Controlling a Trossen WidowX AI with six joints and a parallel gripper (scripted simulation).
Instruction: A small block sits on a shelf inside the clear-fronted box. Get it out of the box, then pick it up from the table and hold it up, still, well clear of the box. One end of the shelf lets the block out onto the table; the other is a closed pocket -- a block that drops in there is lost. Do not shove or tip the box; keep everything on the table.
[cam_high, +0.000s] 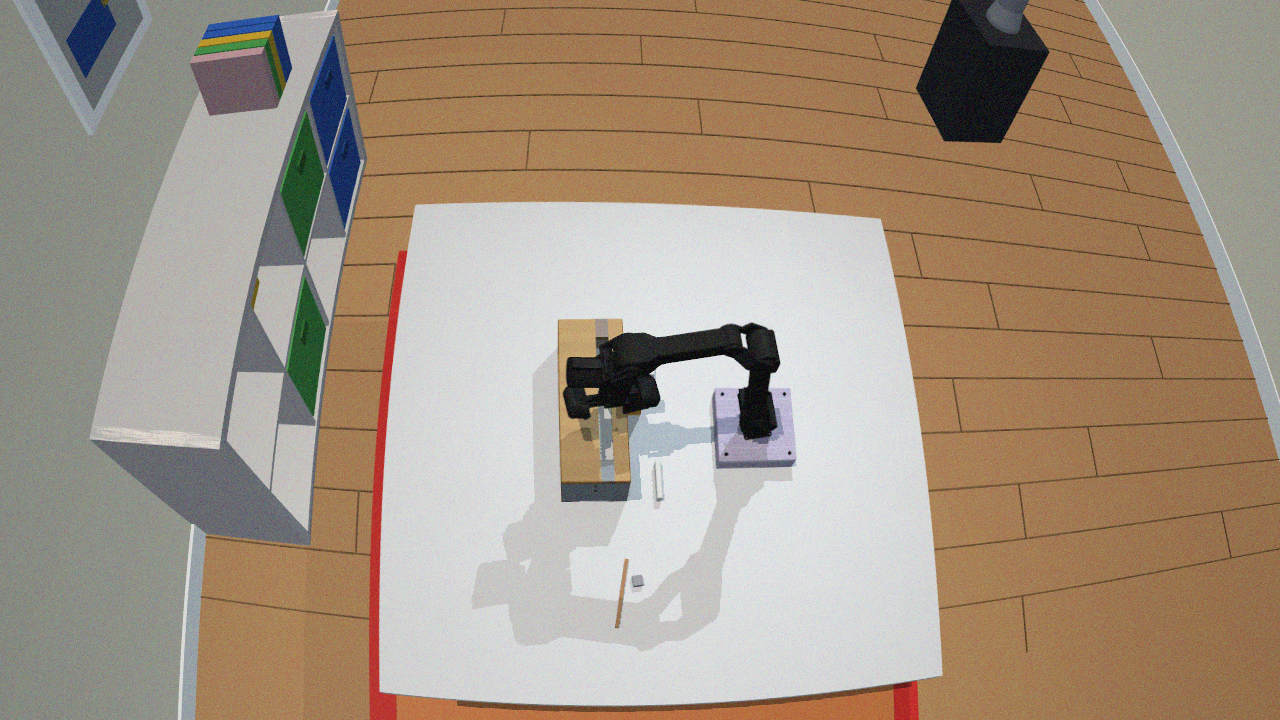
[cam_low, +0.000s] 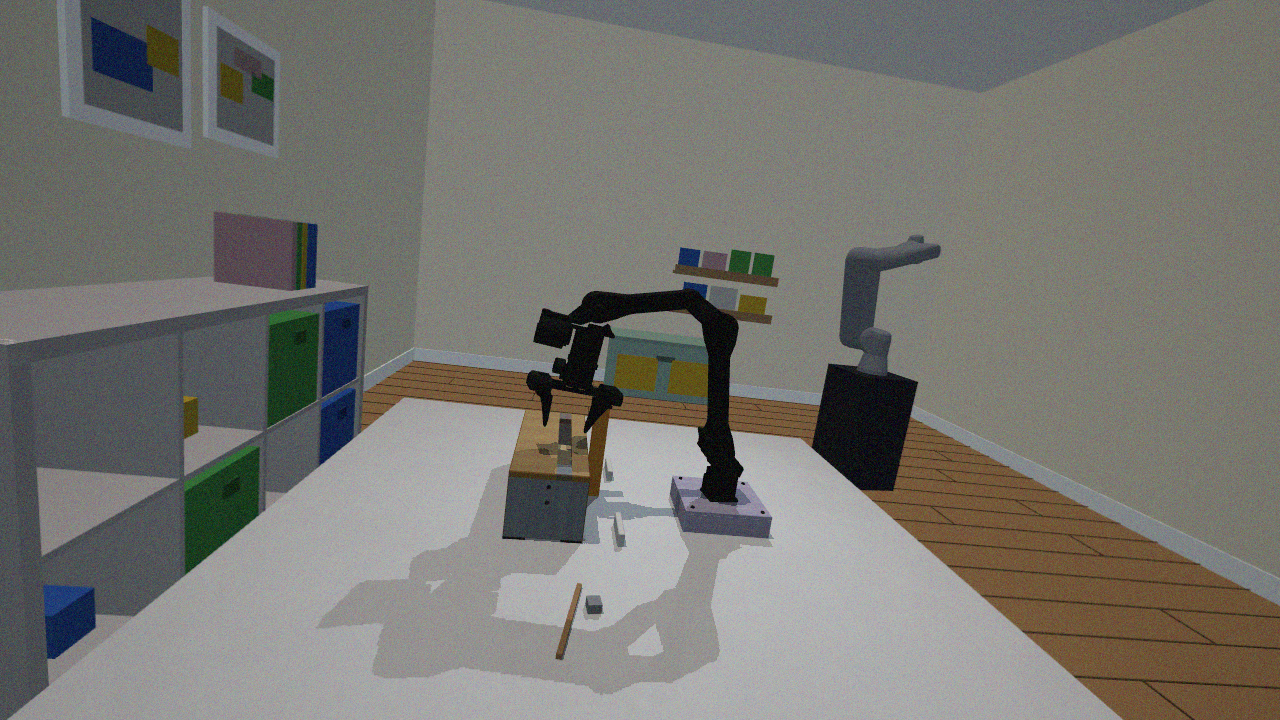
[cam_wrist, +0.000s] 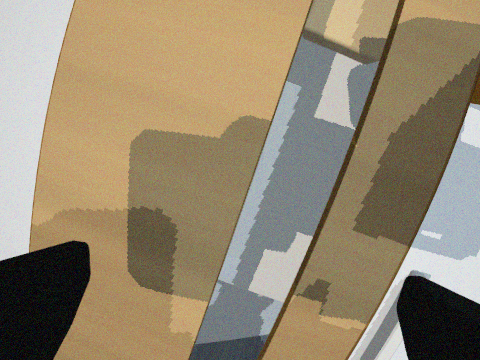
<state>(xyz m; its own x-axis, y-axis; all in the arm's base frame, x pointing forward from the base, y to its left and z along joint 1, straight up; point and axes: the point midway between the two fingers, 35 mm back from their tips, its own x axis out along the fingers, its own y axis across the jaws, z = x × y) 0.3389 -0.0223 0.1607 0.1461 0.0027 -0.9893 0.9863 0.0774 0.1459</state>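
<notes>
Now: the tan block 2 cm behind my gripper tip, 8 cm to the right of it and 8 cm below it. Round my gripper tip: box 3 cm behind, 6 cm to the right, 11 cm below; then grey cube 2 cm behind, 33 cm to the left, 16 cm below; then thin wooden stick 2 cm ahead, 35 cm to the left, 17 cm below.
</notes>
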